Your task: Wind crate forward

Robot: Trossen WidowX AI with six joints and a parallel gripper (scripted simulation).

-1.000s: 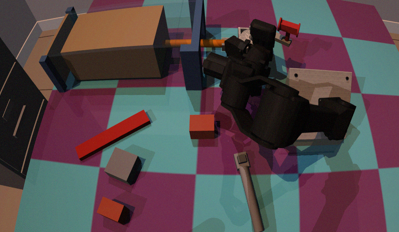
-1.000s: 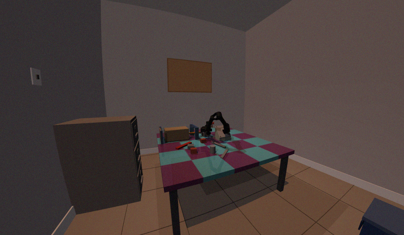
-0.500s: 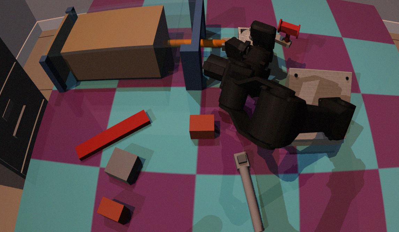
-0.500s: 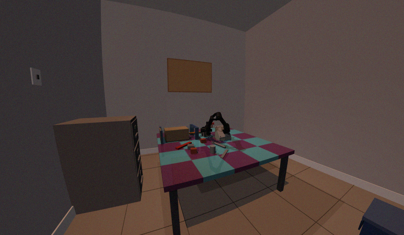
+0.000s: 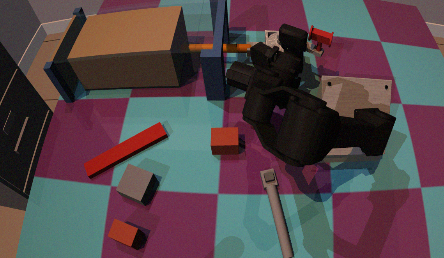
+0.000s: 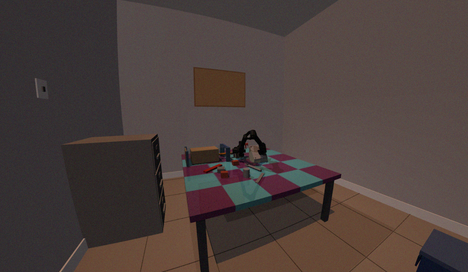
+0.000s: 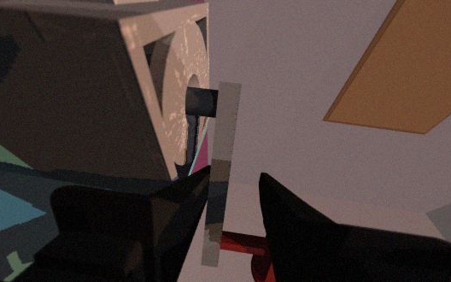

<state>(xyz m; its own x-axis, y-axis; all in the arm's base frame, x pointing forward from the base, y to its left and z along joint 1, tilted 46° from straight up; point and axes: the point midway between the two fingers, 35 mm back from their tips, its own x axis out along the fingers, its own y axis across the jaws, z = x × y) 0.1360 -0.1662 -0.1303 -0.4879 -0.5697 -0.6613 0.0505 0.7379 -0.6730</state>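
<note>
Now: the grey crank handle 10 mm to the left of my gripper tip and 10 mm behind it. Also, from my gripper tip: blue steel frame: 200 mm ahead, 30 mm to the right, 20 mm below; then red knob: 40 mm behind, 30 mm to the left, 30 mm above; then grey winch: 90 mm below, 30 mm to the right, 30 mm ahead.
</note>
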